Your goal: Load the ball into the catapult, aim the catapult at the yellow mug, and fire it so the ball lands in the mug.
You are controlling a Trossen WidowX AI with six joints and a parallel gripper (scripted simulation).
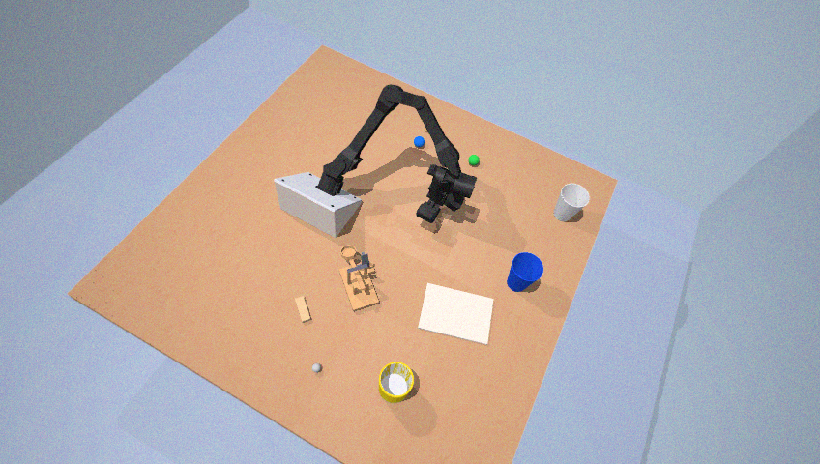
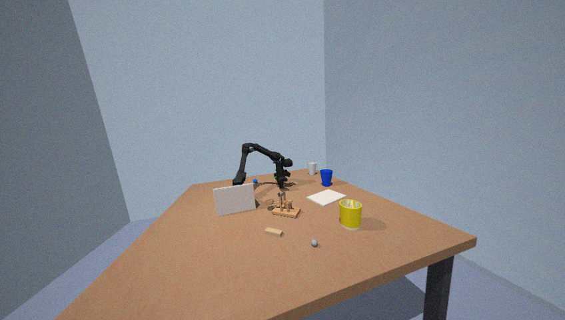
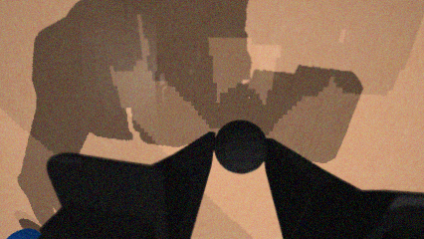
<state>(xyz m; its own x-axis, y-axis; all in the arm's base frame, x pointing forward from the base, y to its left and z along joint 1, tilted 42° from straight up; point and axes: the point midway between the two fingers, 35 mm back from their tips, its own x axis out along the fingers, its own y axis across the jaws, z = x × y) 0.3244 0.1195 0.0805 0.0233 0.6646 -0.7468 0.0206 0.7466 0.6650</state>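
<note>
The wooden catapult lies 32 cm to the right of my gripper tip, 10 cm behind it and 4 cm above it. The rest, counted from my gripper tip: blue ball 24 cm to the left, 17 cm behind, 1 cm above; black ball 1 cm above; green ball 27 cm to the left, 4 cm ahead, 1 cm above.
</note>
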